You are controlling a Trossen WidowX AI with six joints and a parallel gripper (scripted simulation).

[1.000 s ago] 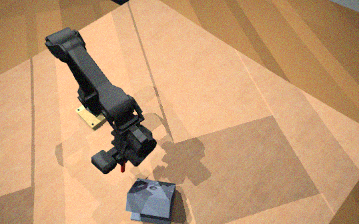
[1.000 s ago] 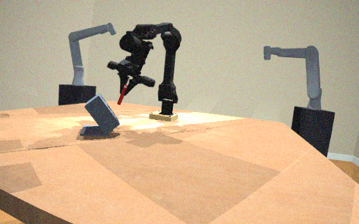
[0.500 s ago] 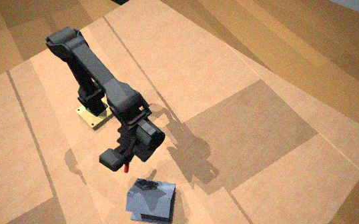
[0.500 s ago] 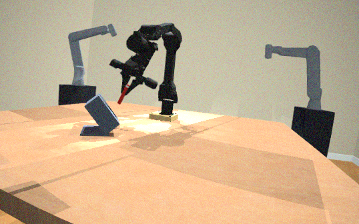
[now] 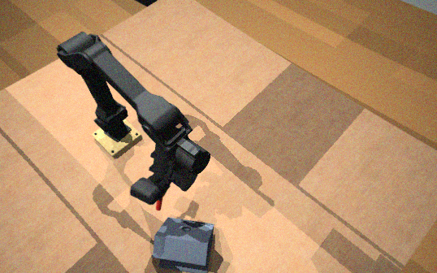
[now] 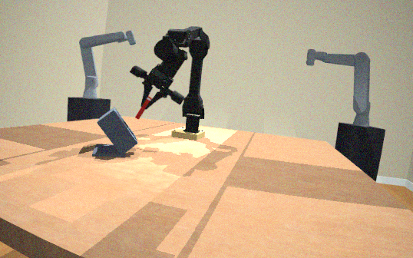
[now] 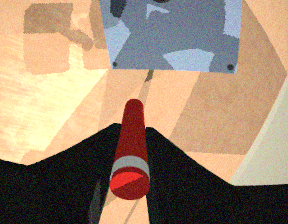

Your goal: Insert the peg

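Now: gripper tip 10 cm short of the sloped panel, 6 cm above it and 4 cm to the left of it. Round my gripper tip: peg 1 cm to the left, 1 cm above; then panel foot 12 cm below, 11 cm ahead, 5 cm to the right.
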